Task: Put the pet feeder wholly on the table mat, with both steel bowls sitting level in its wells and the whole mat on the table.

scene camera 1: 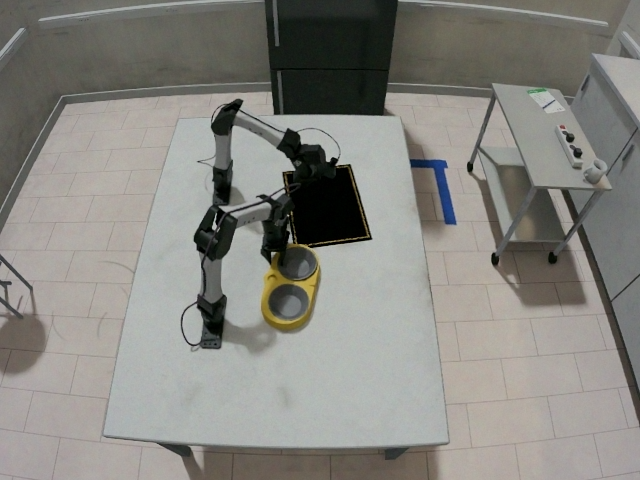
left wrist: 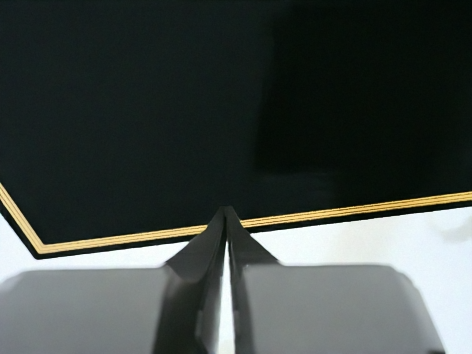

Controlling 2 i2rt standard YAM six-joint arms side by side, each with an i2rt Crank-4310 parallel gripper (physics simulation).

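The yellow pet feeder lies on the white table, below the black mat in scene camera 1. Its two grey steel bowls sit in the wells and look level. The gold-edged black mat lies flat on the table, close to the feeder's upper end. My left gripper is shut and empty, above the mat's border in the left wrist view. My right gripper is open at the feeder's upper left rim, one finger outside it and one over the upper bowl; contact is unclear.
The white table carries both arms at its left part. The left arm reaches over the mat's upper left part. A grey trolley and blue floor tape are right of the table. A dark fridge stands behind it.
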